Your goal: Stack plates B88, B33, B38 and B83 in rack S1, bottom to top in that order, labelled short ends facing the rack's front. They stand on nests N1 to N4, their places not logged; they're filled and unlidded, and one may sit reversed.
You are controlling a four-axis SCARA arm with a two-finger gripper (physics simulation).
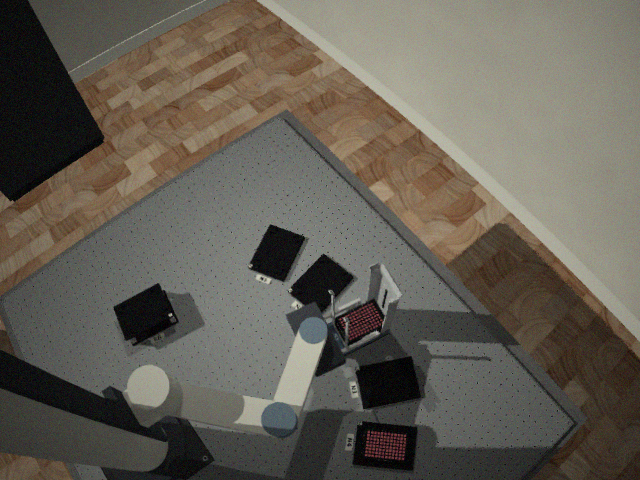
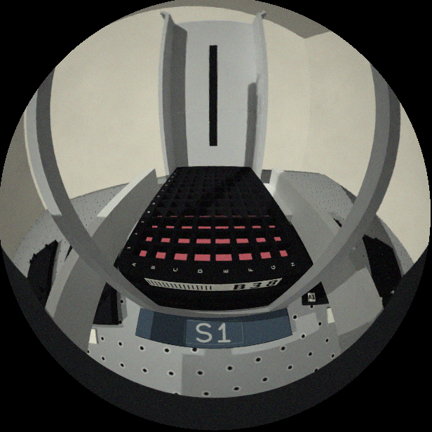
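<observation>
Plate B38 is black, unlidded, with pink-red wells. It is level between the walls of rack S1. Its labelled short end faces the rack's blue S1 sign. My gripper is shut on B38, one finger along each long side. What lies under B38 is hidden, so I cannot tell whether it touches anything below. Another plate with pink-red wells is on nest N4; its own label is not readable. B88, B33 and B83 cannot be identified.
Black nests N1, N2 and N3 show no red wells. N2 and N3 flank the rack. Another black block stands at the left. The arm reaches in from the lower left; the rack's tall back and posts surround the plate.
</observation>
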